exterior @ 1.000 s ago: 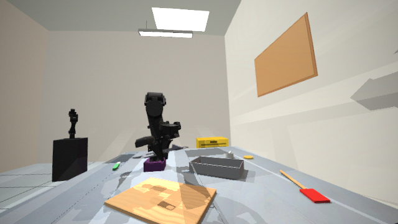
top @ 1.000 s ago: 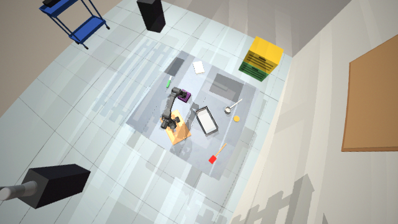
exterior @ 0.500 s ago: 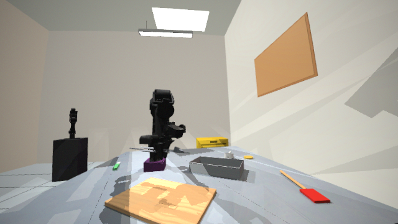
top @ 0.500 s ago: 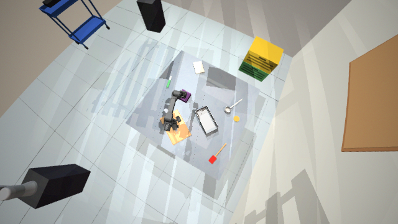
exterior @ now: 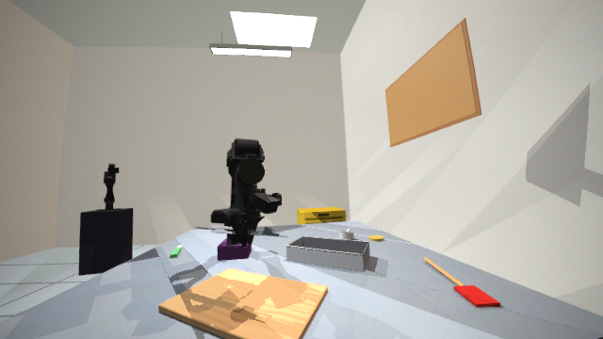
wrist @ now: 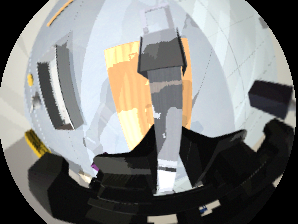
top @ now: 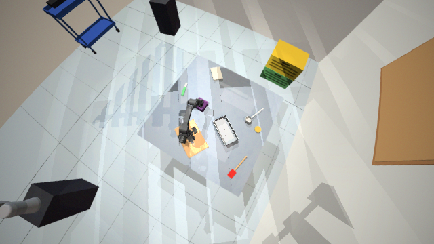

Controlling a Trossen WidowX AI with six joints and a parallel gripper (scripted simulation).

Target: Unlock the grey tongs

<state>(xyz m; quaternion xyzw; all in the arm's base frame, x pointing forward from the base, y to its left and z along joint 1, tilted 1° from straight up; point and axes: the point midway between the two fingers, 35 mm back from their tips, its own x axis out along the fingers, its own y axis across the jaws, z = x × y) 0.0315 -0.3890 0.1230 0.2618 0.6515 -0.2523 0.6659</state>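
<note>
The wooden board lies 14 cm below my gripper tip. Round my gripper tip: roasting tin 33 cm ahead, 19 cm to the left, 12 cm below; yellow disc 68 cm ahead, 33 cm to the left, 14 cm below; red spatula 56 cm ahead, 16 cm to the right, 14 cm below.
</note>
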